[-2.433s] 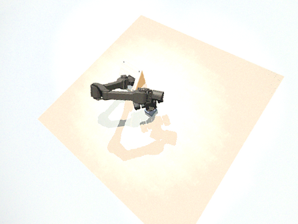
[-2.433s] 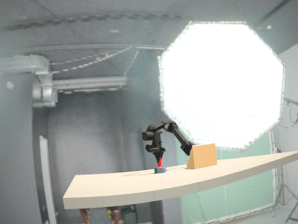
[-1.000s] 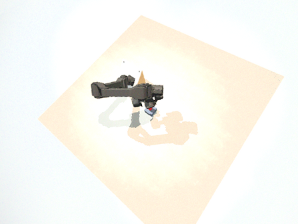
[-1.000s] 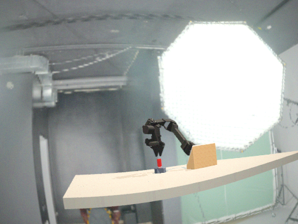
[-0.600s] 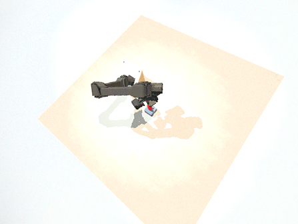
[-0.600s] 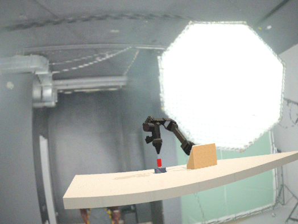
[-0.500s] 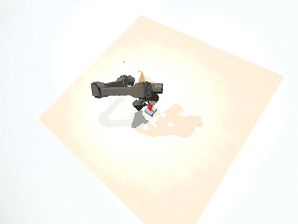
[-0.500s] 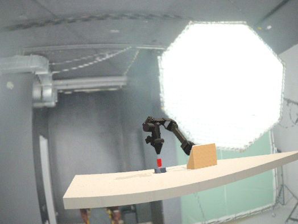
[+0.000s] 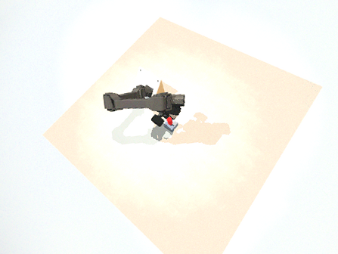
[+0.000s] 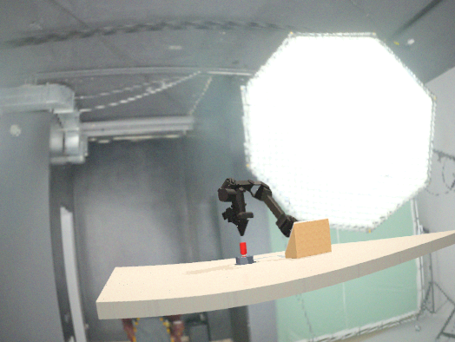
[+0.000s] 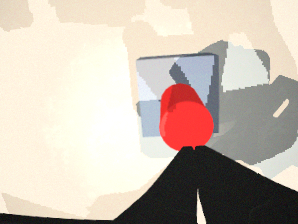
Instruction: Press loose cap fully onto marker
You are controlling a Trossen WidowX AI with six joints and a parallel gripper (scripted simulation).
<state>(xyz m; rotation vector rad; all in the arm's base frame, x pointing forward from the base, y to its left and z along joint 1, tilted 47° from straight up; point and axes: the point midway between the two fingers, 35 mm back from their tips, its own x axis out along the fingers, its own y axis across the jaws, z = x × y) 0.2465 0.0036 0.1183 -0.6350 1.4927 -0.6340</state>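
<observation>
My gripper tip is 6 cm above the red cap. From my gripper tip the other things lie so: holder block 11 cm below.
</observation>
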